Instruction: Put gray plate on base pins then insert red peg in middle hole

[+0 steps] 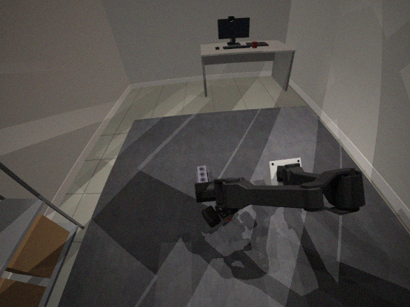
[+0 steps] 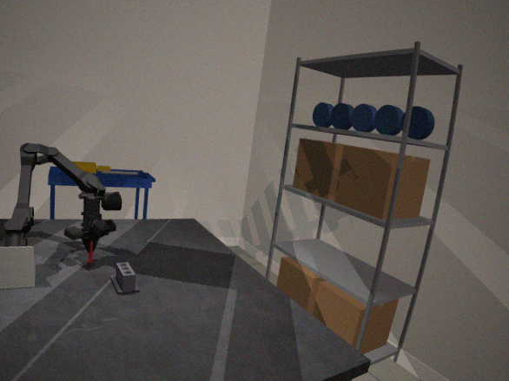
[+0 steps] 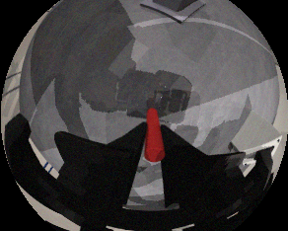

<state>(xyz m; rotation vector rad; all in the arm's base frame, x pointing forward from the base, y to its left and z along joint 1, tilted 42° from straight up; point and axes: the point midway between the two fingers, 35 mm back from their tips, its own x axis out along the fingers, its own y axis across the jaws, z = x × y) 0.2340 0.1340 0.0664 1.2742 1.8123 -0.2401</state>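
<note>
My gripper tip is now 110 mm short of the gray plate and 180 mm to the left of it. Round my gripper tip: base 100 mm ahead, 180 mm to the right, 30 mm below; red peg right at my gripper tip.
</note>
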